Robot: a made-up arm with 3 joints. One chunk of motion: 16 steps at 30 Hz.
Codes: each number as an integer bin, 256 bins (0 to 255) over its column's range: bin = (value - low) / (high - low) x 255, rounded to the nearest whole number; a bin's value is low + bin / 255 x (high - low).
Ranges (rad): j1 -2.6..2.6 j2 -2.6..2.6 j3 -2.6..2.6
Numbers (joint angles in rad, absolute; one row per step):
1: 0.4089 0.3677 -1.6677
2: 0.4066 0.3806 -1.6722
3: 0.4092 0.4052 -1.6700
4: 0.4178 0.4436 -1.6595
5: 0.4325 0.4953 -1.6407
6: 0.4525 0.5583 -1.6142
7: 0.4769 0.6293 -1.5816
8: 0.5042 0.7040 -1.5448
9: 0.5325 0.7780 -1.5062
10: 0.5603 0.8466 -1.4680
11: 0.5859 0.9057 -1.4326
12: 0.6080 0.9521 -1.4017
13: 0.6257 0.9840 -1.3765
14: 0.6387 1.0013 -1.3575
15: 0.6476 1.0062 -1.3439
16: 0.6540 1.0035 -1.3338
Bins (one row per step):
1: 148 146 46
2: 147 146 45
3: 148 147 46
4: 148 149 46
5: 149 152 47
6: 150 155 48
7: 151 158 50
8: 152 162 52
9: 154 166 54
10: 155 169 56
11: 156 172 57
12: 157 174 59
13: 158 176 60
14: 159 177 61
15: 159 177 62
16: 160 177 62

